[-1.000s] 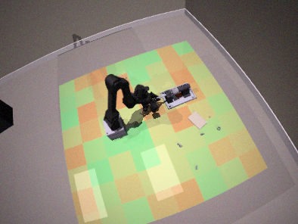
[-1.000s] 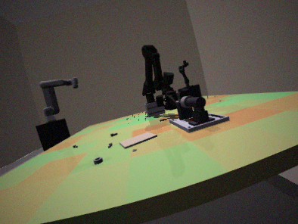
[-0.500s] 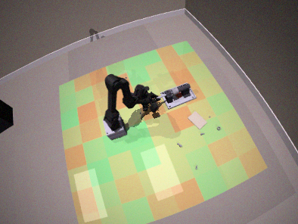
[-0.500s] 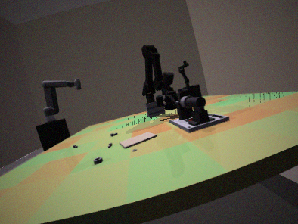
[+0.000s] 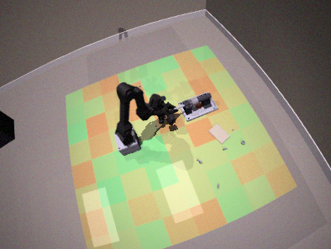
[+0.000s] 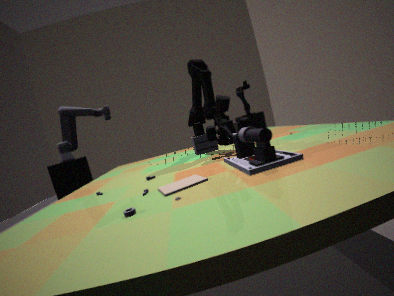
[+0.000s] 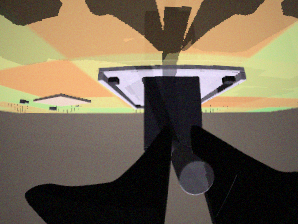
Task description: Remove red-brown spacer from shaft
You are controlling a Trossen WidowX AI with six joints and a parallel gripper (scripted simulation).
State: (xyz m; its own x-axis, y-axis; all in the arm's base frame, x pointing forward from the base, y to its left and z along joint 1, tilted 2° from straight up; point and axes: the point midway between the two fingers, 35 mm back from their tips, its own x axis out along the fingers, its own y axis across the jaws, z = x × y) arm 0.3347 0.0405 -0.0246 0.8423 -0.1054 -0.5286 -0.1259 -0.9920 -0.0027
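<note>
Now: the shaft 5 cm ahead of my gripper tip, 2 cm above it and 1 cm to the right of it. From my gripper tip the other things lie so: flat tan plate (26 cm to the right, 15 cm ahead, 6 cm below); red-brown spacer (15 cm ahead, 5 cm below, 2 cm to the right).
</note>
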